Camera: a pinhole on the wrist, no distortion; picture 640 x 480 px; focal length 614.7 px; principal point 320.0 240.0 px. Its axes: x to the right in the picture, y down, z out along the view. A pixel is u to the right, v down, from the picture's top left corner.
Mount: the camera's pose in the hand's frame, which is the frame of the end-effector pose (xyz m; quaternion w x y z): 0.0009 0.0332 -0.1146 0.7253 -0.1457 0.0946 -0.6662
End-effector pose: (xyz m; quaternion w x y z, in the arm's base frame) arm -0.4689 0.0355 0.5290 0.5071 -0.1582 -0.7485 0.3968
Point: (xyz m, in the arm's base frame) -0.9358 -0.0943 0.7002
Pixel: 552 256
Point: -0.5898 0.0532 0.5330
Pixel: 384 210
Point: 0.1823 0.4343 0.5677
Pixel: behind the camera
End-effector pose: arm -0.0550 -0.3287 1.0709 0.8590 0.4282 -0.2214 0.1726
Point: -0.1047 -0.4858 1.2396
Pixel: 339 79
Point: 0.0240 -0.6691 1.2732
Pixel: 539 185
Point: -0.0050 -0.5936 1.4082
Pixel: 359 254
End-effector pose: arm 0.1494 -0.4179 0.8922 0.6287 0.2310 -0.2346 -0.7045
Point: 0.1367 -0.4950 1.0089
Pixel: 271 241
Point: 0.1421 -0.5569 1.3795
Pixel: 46 203
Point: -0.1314 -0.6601 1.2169
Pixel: 405 304
